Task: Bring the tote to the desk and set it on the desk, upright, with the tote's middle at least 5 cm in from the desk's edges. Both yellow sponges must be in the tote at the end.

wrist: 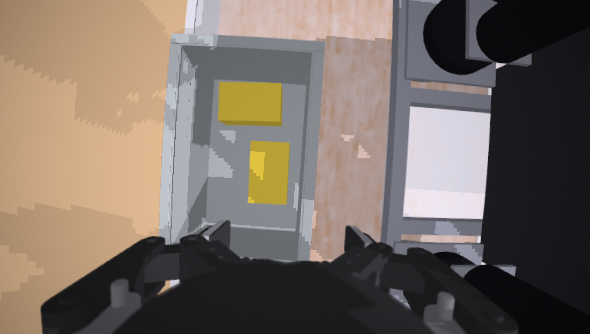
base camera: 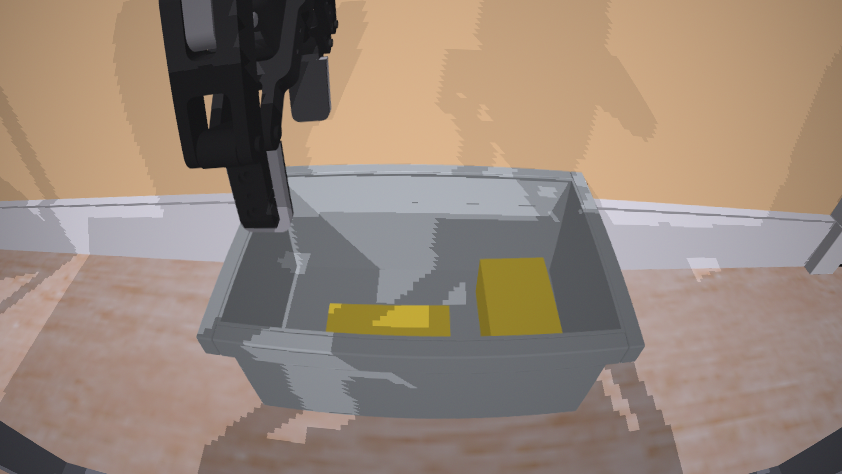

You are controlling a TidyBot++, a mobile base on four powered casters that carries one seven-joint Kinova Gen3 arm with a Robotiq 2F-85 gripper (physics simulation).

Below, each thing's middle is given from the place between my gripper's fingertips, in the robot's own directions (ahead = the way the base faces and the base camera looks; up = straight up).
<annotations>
Now: hand 70 mm short of the grey tote [base camera: 374,234], 60 mm to the left of it and 170 mm above it.
</annotations>
